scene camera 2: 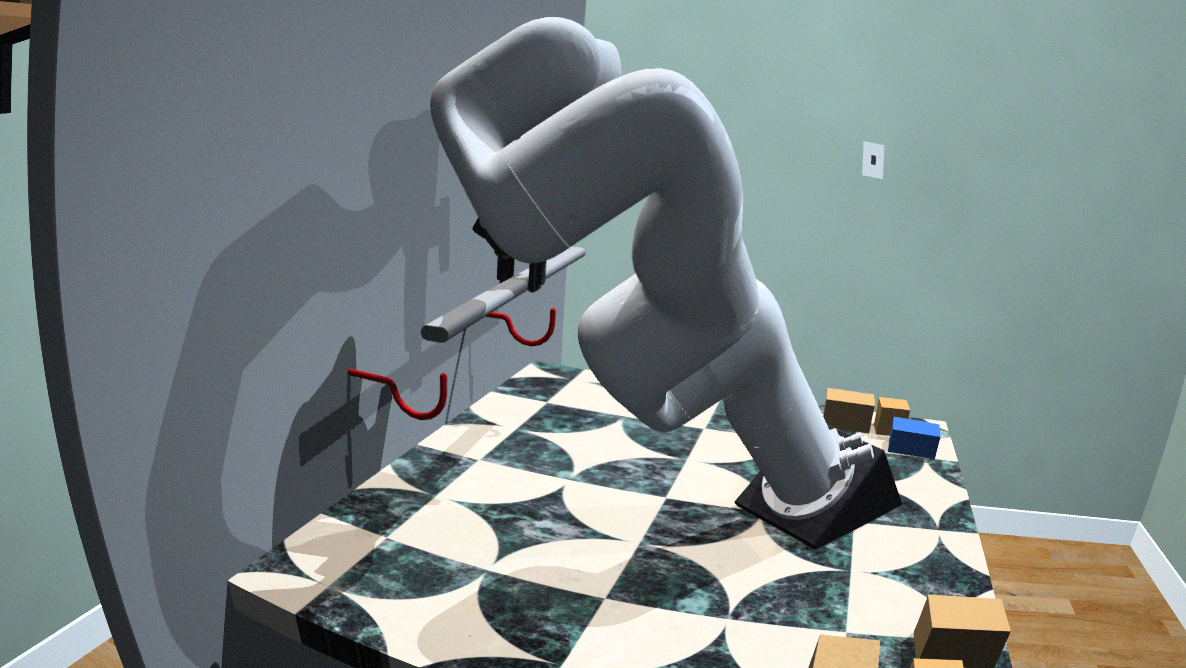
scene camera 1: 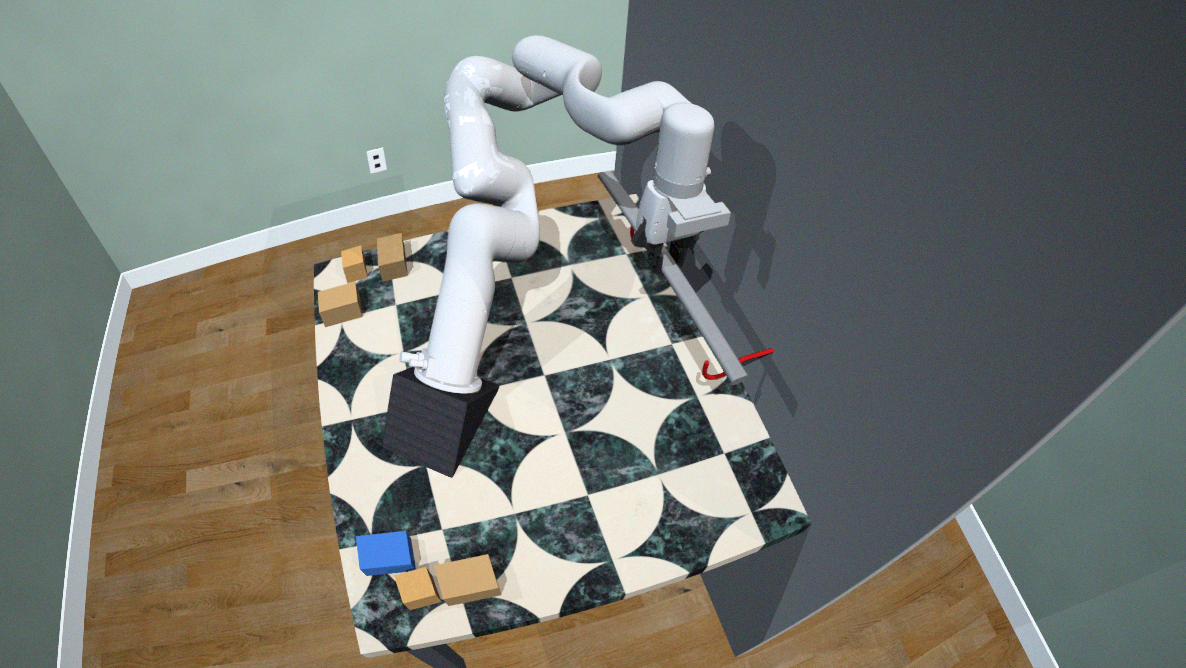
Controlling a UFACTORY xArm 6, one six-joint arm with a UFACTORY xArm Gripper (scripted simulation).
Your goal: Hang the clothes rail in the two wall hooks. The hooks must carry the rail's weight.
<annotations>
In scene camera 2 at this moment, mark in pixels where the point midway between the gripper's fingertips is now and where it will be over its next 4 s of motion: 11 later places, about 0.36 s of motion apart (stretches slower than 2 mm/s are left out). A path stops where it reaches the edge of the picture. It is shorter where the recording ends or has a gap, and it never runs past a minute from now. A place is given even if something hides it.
The gripper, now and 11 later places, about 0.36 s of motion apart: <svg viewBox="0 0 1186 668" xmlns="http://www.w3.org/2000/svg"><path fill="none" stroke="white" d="M520 288L516 283L504 282L490 279L483 280L482 291L482 303L481 316L481 329L480 341L480 352L480 354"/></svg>
</annotations>
